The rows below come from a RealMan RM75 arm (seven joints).
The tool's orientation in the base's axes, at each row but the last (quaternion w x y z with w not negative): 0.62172, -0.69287, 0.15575, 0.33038; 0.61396, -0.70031, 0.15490, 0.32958; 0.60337, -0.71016, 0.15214, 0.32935; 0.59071, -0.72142, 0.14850, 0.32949; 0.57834, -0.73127, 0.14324, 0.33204; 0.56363, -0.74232, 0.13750, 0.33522
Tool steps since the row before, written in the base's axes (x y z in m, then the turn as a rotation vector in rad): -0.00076, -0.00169, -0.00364, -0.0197, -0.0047, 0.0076; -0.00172, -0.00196, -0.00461, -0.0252, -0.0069, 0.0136; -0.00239, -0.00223, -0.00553, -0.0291, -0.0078, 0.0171; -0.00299, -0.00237, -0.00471, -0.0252, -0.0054, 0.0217; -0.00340, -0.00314, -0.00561, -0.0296, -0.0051, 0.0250; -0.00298, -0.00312, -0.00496, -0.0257, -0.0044, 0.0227
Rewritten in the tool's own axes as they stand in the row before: 0.00148, 0.00354, -0.00140, -0.0203, 0.0074, 0.0006; 0.00137, 0.00495, -0.00129, -0.0287, 0.0067, -0.0002; 0.00144, 0.00615, -0.00115, -0.0340, 0.0067, -0.0001; 0.00044, 0.00597, -0.00095, -0.0337, 0.0002, 0.0006; 0.00059, 0.00714, -0.00125, -0.0390, 0.0003, 0.0019; 0.00050, 0.00645, -0.00118, -0.0345, -0.0005, 0.0015
